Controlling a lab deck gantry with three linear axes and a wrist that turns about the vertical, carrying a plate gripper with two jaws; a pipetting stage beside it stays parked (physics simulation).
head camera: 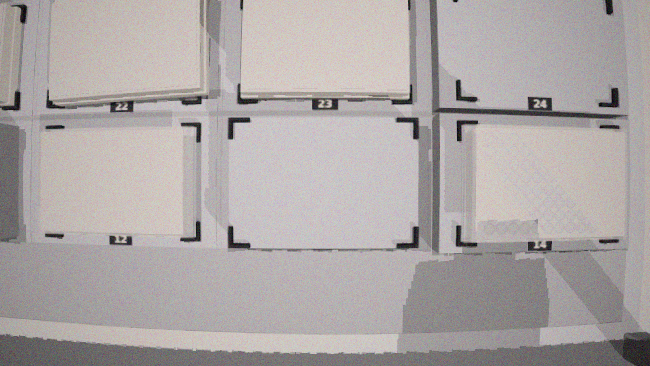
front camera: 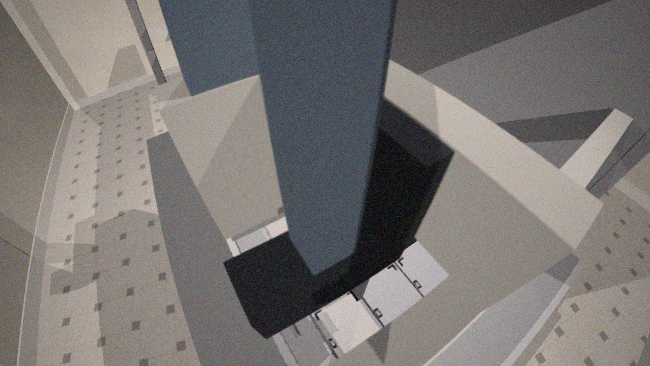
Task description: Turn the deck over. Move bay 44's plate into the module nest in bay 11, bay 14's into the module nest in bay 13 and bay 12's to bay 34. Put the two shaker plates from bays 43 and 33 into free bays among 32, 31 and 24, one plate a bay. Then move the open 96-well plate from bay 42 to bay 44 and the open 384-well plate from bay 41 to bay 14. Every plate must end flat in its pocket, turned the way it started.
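Places are measured from the robot's base along level axes (x back, y right, z up), in millimetres.
Pixels of known places: gripper, fingertip midpoint: (front camera: 323, 308).
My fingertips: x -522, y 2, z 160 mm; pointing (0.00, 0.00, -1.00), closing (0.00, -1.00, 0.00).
For each thing: its top centre in the pictures, then the offset to it from my fingertips. "*": a spot on its surface instead.
- bay 14 at a spot on its surface: (head camera: 555, 175) * dz -131, dx -35, dy -51 mm
- bay 12 at a spot on its surface: (head camera: 112, 180) * dz -145, dx +291, dy -46 mm
- bay 13 at its top centre: (head camera: 323, 182) dz -138, dx +131, dy -45 mm
- Bay 24 at a spot on its surface: (head camera: 530, 55) * dz -145, dx -28, dy -143 mm
- bay 34 at a spot on its surface: (front camera: 427, 267) * dz -145, dx -18, dy -259 mm
- bay 22 at a spot on its surface: (head camera: 125, 47) * dz -142, dx +281, dy -146 mm
- bay 23 at a spot on its surface: (head camera: 325, 45) * dz -145, dx +130, dy -146 mm
My gripper's black body (front camera: 285, 285) hangs over the near part of the deck in the front view, below the blue column. Its jaws and anything between them are hidden. In the head view the plate in bay 14 (head camera: 555, 175) lies in its pocket, with some well circles showing; it also shows in the front view (front camera: 350, 317). The plate in bay 12 (head camera: 112, 180) lies in its pocket. The raised module nest in bay 13 (head camera: 322, 185) holds no plate. Bay 24 (head camera: 530, 55) and bay 34 (front camera: 427, 267) hold no plate where they show. Bay 11 is not clearly visible.
Tall cream plates stand in bay 22 (head camera: 125, 47) and bay 23 (head camera: 325, 45). The blue column (front camera: 320, 125) and pale gantry panels (front camera: 235, 165) (front camera: 500, 210) hide most of the deck. A dark block (head camera: 637, 348) shows at the head view's lower right corner.
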